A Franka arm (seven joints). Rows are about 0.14 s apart.
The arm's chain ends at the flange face. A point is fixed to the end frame.
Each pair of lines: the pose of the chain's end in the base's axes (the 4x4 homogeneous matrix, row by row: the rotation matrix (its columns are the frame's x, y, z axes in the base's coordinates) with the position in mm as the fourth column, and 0 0 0 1 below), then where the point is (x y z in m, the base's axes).
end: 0.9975 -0.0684 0.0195 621.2; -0.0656 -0.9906 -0.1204 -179.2; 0.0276 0.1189 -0.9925 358.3; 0 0 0 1
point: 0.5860 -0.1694 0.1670
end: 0.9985 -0.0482 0.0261 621.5; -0.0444 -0.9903 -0.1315 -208.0; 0.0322 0.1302 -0.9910 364.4; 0 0 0 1
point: 0.5869 -0.2012 0.1729
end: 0.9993 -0.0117 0.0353 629.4; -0.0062 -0.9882 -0.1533 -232.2; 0.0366 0.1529 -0.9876 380.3; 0 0 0 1
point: 0.5954 -0.2311 0.1885
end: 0.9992 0.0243 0.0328 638.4; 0.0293 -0.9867 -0.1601 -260.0; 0.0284 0.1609 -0.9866 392.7; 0 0 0 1
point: 0.6029 -0.2617 0.2012
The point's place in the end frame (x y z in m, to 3 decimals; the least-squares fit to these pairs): -0.041 -0.030 0.188
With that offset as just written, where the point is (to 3 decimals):
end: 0.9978 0.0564 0.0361 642.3; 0.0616 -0.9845 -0.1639 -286.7; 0.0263 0.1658 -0.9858 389.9; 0 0 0 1
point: 0.606 -0.291 0.199
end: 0.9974 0.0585 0.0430 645.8; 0.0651 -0.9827 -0.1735 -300.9; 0.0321 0.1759 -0.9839 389.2; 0 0 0 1
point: 0.611 -0.307 0.198
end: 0.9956 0.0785 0.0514 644.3; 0.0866 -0.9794 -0.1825 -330.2; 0.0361 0.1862 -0.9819 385.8; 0 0 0 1
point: 0.611 -0.339 0.194
